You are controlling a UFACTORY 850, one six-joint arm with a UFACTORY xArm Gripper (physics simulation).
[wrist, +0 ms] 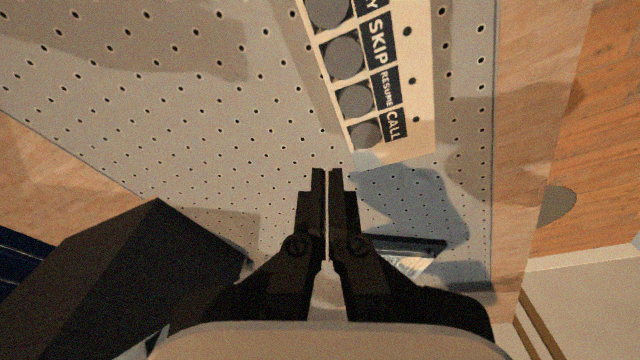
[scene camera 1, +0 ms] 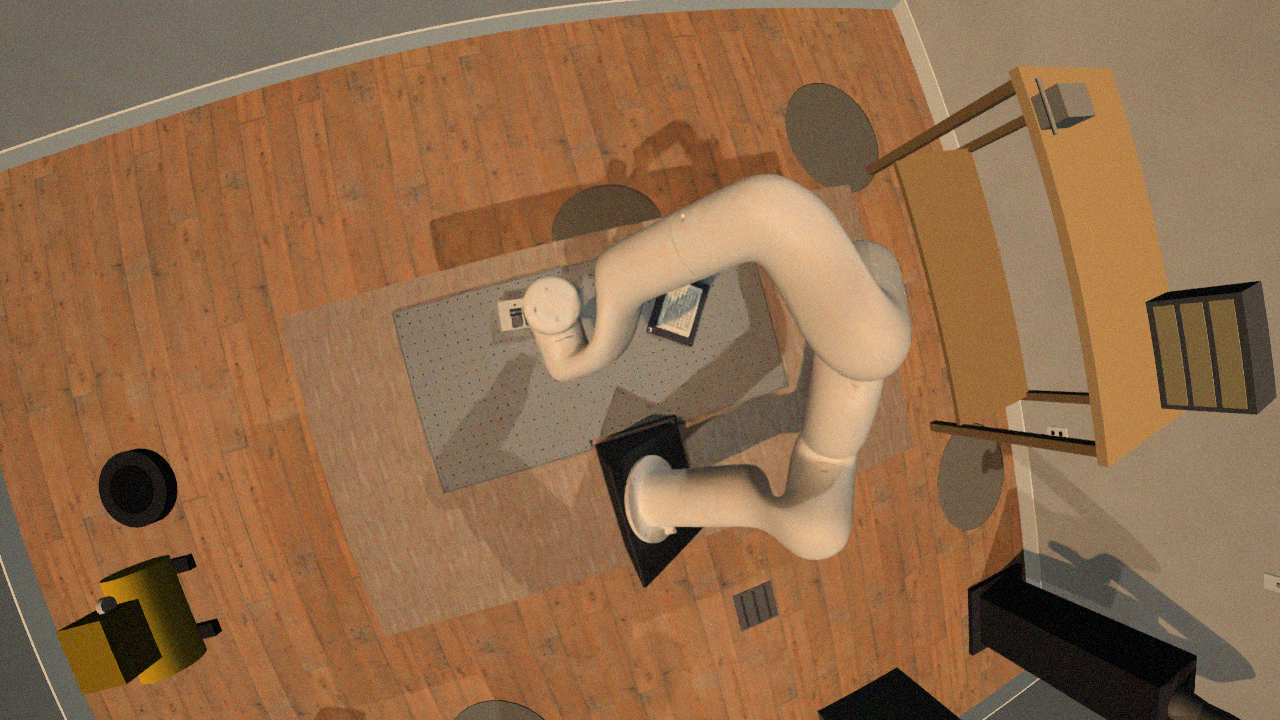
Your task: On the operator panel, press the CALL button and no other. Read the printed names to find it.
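Note:
The operator panel is a cream box on the grey perforated board, mostly hidden by my wrist in the scene view. In the wrist view it shows a row of round grey buttons with black name labels. The CALL button is at the near end of the row, beside its CALL label. Next to it are the RESUME button and the SKIP button; another button is cut off at the top. My gripper is shut and empty. Its tips appear below and left of the CALL button, apart from it in the image.
The perforated board lies under the panel. A dark-framed tablet-like item lies on it beyond the panel's CALL end. The black arm base stands at the board's edge. A wooden shelf is at the right.

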